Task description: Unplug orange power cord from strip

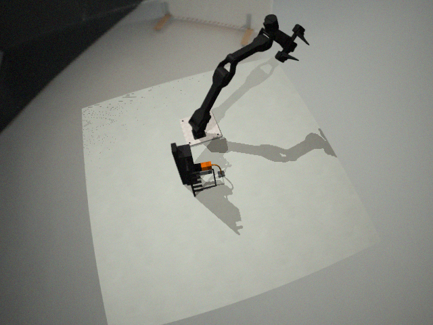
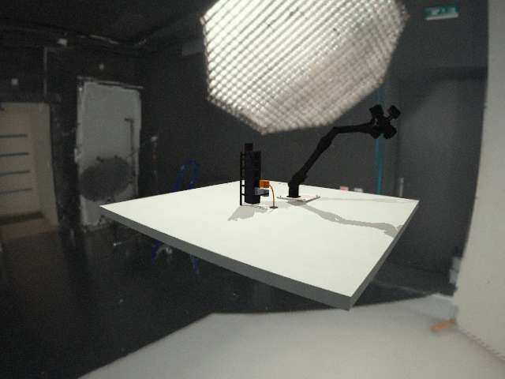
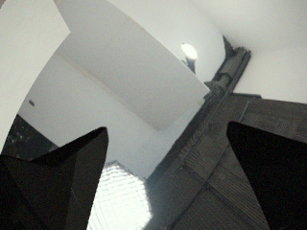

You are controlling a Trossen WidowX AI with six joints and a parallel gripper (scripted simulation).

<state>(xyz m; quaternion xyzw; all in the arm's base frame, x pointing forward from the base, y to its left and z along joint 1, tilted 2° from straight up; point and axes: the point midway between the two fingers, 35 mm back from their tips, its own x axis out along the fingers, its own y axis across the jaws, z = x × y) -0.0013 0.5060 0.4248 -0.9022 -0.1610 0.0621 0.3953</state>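
Now: the orange plug 230 mm ahead of my gripper tip, 550 mm to the right of it and 330 mm below it.
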